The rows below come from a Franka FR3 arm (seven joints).
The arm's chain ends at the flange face. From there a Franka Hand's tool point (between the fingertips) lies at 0.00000 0.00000 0.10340 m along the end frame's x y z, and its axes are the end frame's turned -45 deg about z.
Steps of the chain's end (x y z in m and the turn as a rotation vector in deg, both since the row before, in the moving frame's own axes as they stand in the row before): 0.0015, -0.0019, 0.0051, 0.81, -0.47, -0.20; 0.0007, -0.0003, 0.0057, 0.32, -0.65, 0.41; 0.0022, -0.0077, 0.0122, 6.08, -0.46, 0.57; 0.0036, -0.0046, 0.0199, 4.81, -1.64, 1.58; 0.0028, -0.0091, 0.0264, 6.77, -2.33, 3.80; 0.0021, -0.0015, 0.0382, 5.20, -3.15, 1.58; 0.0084, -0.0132, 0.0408, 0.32, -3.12, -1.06
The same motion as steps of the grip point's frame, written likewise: 0.0028, -0.0019, 0.0051, 0.91, 0.24, -0.20; 0.0003, -0.0010, 0.0057, 0.69, -0.23, 0.41; 0.0142, -0.0122, 0.0116, 4.62, 3.97, 0.57; 0.0100, -0.0089, 0.0195, 4.56, 2.24, 1.58; 0.0144, -0.0158, 0.0256, 6.43, 3.14, 3.80; 0.0053, -0.0102, 0.0376, 5.90, 1.45, 1.58; 0.0117, -0.0077, 0.0406, 2.43, -1.98, -1.06
